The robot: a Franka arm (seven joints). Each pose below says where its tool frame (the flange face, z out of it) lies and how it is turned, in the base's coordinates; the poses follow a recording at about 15 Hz.
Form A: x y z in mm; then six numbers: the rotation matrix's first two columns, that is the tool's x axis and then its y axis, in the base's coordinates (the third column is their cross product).
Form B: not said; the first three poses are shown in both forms.
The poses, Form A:
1: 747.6 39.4 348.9 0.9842 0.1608 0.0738 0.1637 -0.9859 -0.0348
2: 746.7 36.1 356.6 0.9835 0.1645 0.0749 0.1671 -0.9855 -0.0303
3: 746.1 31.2 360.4 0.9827 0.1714 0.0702 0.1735 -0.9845 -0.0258
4: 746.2 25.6 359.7 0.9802 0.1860 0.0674 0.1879 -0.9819 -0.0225
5: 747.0 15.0 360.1 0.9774 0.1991 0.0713 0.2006 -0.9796 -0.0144
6: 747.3 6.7 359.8 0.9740 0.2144 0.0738 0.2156 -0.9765 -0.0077
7: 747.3 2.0 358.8 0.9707 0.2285 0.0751 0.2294 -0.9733 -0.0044
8: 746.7 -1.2 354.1 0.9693 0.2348 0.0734 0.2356 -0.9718 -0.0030
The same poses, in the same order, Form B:
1: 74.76 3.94 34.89 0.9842 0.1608 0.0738 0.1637 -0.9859 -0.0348
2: 74.67 3.61 35.66 0.9835 0.1645 0.0749 0.1671 -0.9855 -0.0303
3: 74.61 3.12 36.04 0.9827 0.1714 0.0702 0.1735 -0.9845 -0.0258
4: 74.62 2.56 35.97 0.9802 0.1860 0.0674 0.1879 -0.9819 -0.0225
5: 74.70 1.50 36.01 0.9774 0.1991 0.0713 0.2006 -0.9796 -0.0144
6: 74.73 0.67 35.98 0.9740 0.2144 0.0738 0.2156 -0.9765 -0.0077
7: 74.73 0.20 35.88 0.9707 0.2285 0.0751 0.2294 -0.9733 -0.0044
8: 74.67 -0.12 35.41 0.9693 0.2348 0.0734 0.2356 -0.9718 -0.0030
